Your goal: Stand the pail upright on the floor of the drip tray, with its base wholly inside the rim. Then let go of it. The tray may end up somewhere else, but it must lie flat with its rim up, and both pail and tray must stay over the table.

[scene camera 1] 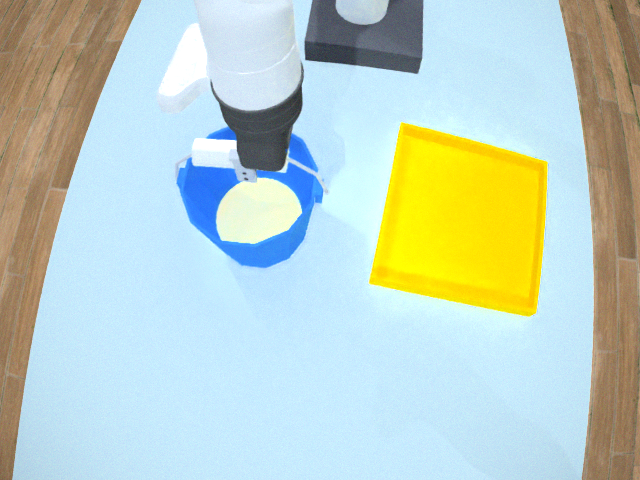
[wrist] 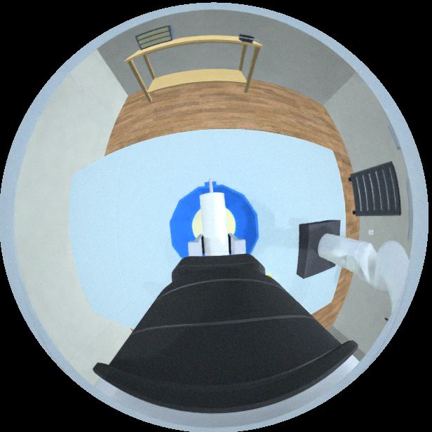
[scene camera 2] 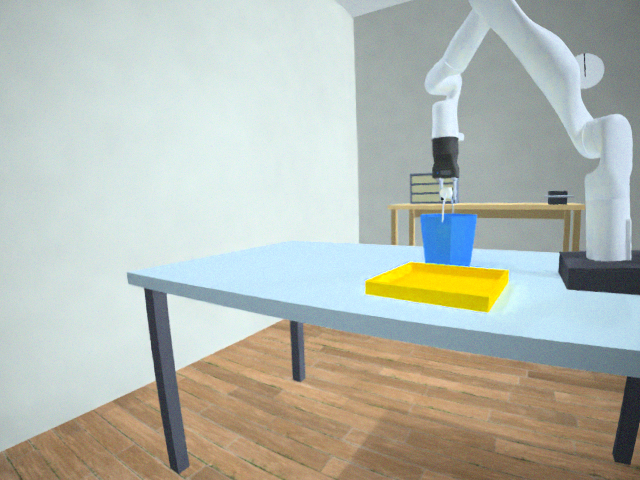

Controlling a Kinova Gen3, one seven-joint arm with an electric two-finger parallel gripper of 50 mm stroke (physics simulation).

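Places are measured from the arm's base along level axes (x right, y ahead, z up), in centimetres.
Pixels of known places: gripper, fingertip midpoint: (scene camera 1: 251, 163) (scene camera 2: 447, 199); arm's base, origin of the base link: (scene camera 1: 361, 6) (scene camera 2: 607, 257).
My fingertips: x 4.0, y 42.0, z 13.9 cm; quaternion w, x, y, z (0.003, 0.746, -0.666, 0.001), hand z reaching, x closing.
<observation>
For each thing: its top centre in the pictures, then the offset to it from my fingertips. Level surfaces: height alone.
- blue pail, middle of its top: (scene camera 1: 238, 148) (scene camera 2: 448, 187) dx +1.1, dy +0.2, dz +3.6 cm
- thick white handle grip, middle of its top: (scene camera 1: 238, 148) (scene camera 2: 448, 187) dx +1.1, dy +0.2, dz +3.6 cm
- square yellow drip tray, middle of its top: (scene camera 1: 470, 214) (scene camera 2: 441, 275) dx -28.7, dy -8.5, dz -17.0 cm
- light blue table, its level: dz -20.0 cm
The blue pail (scene camera 1: 268, 254) (scene camera 2: 448, 240) (wrist: 181, 220) stands upright on the table, outside the tray, with a pale yellow inner bottom. Its bail is raised, with a thick white handle grip (scene camera 1: 211, 153) (scene camera 2: 445, 192) (wrist: 212, 217) above the opening. My gripper (scene camera 1: 248, 167) (scene camera 2: 447, 194) (wrist: 215, 240) points down and is shut on this grip, one finger on each side; one finger is hidden in scene camera 1. The square yellow drip tray (scene camera 1: 462, 219) (scene camera 2: 429, 297) lies flat, rim up, beside the pail. In the wrist view a small yellow bit of it shows past the gripper body.
The robot's dark base block (scene camera 1: 364, 49) (scene camera 2: 594, 273) (wrist: 312, 250) stands on the light blue table (scene camera 1: 248, 387) (scene camera 2: 248, 279) (wrist: 120, 200). A wooden side table (scene camera 2: 485, 206) (wrist: 200, 40) stands on the floor beyond the table. A dark slatted object (wrist: 376, 190) shows at the right of the wrist view.
</observation>
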